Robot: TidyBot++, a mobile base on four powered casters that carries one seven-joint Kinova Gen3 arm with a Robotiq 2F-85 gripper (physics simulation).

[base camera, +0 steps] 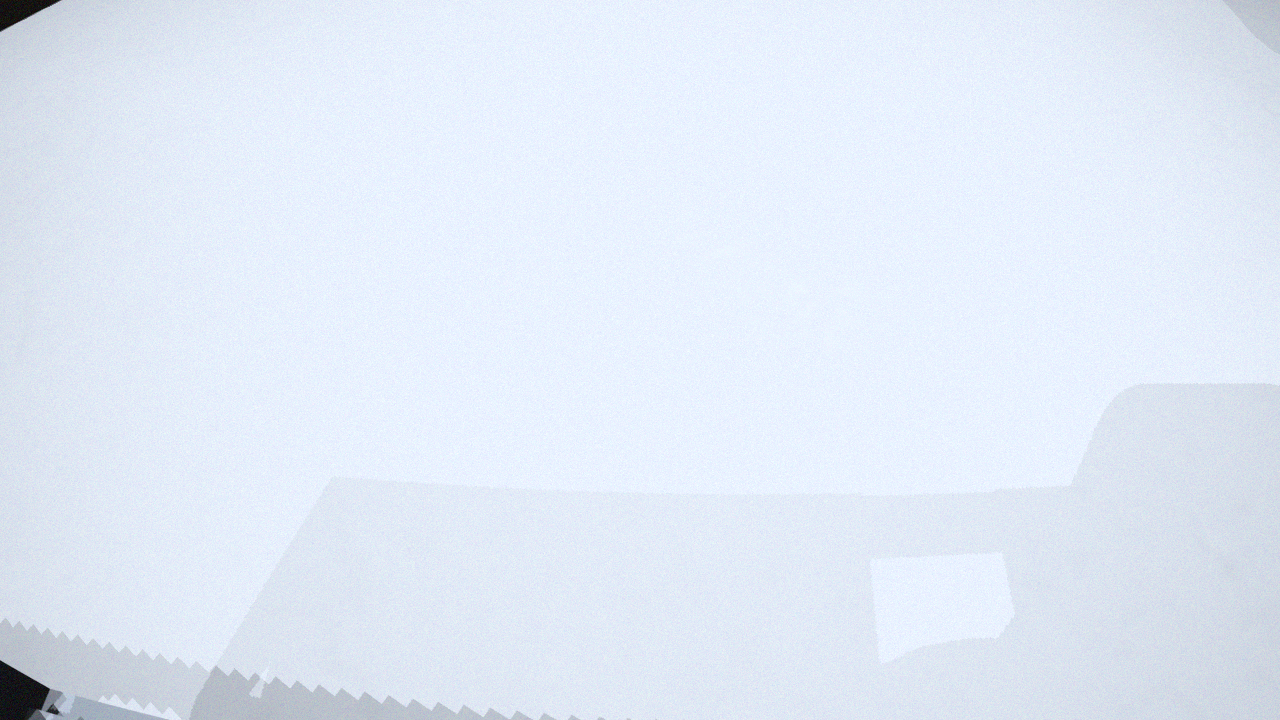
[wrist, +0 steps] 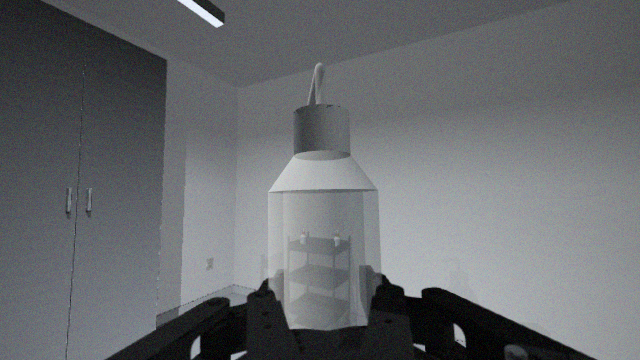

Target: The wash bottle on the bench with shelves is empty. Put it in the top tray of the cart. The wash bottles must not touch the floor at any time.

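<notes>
My gripper (wrist: 324, 283) is shut on the wash bottle (wrist: 323, 215), a clear bottle with a white shoulder, a grey cap and a bent white spout. The bottle is upright, its lower body between the fingers in the wrist view. The cart (wrist: 350, 265) shows through the clear bottle, some distance away, with three trays one above another. Two small bottles stand on its top tray (wrist: 320, 245). The base camera view shows the pale floor and shadows; the gripper, bottle and cart do not show there.
A tall grey double-door cabinet (wrist: 120, 165) stands at the left in the wrist view. A pale wall (wrist: 500, 175) runs behind the cart and to the right. In the base camera view, broad grey shadows lie across the lower part of the floor (base camera: 626, 268).
</notes>
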